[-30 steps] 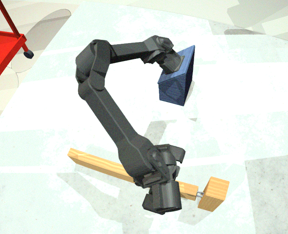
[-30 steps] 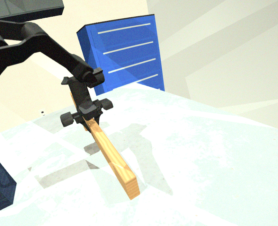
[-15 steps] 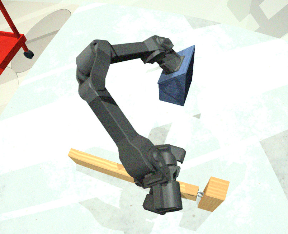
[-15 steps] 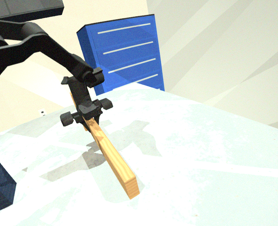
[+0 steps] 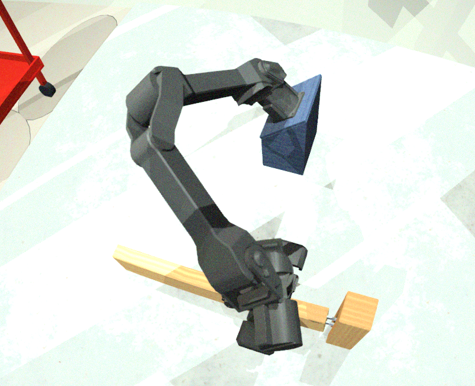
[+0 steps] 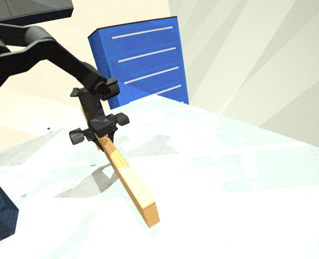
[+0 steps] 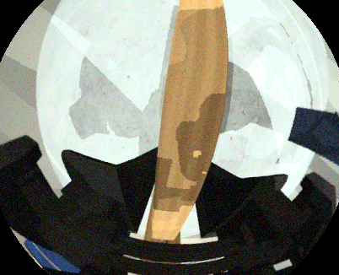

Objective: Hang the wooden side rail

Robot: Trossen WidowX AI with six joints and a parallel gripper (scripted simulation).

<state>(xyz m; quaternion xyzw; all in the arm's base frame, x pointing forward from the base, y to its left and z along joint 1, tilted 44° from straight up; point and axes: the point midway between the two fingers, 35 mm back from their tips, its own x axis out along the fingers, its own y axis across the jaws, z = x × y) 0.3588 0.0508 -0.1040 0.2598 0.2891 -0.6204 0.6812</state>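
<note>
Now: the wooden headboard post 1 cm behind my gripper tip, 13 cm to the left of it and 4 cm above it.
</note>
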